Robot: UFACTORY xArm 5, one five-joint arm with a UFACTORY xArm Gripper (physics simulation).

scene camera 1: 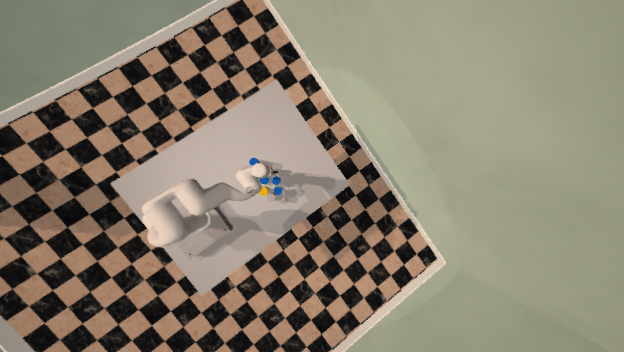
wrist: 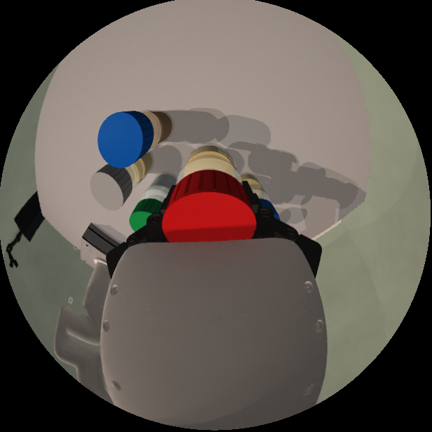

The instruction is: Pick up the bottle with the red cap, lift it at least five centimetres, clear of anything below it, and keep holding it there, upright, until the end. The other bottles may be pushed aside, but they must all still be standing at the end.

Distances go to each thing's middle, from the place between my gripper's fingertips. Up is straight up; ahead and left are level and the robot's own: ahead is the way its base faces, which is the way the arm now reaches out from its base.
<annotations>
The red-capped bottle [wrist: 208, 203] is 10 mm to the left of my hand, 10 mm ahead of it and 10 mm above it.
</annotations>
